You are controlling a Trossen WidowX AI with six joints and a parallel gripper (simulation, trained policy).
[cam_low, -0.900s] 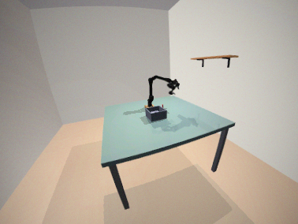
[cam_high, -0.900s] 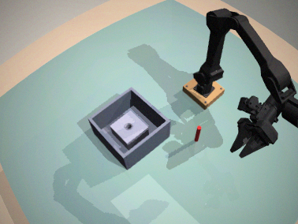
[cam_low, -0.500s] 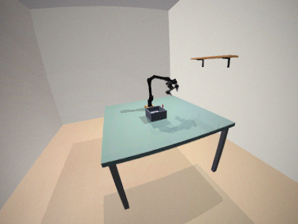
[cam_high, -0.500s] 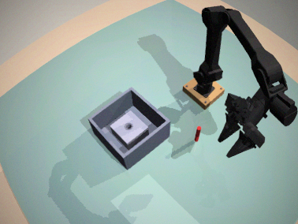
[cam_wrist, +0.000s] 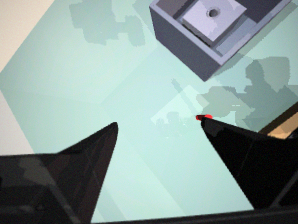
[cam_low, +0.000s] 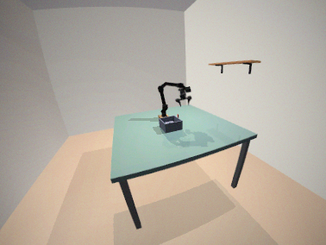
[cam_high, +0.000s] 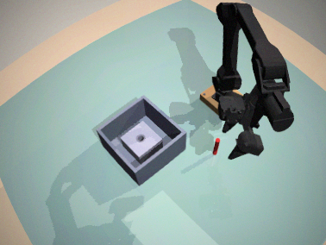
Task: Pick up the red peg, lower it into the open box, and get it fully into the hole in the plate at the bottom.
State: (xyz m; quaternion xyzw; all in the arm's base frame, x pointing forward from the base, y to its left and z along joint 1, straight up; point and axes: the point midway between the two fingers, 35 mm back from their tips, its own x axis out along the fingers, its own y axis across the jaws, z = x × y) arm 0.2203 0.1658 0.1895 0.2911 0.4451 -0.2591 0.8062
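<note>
Now: gripper tip 6 cm past the red peg, 6 cm to the left of it and 15 cm above it. Round my gripper tip: grey box (8 cm ahead, 24 cm to the right, 16 cm below); then pale plate (8 cm ahead, 24 cm to the right, 14 cm below).
</note>
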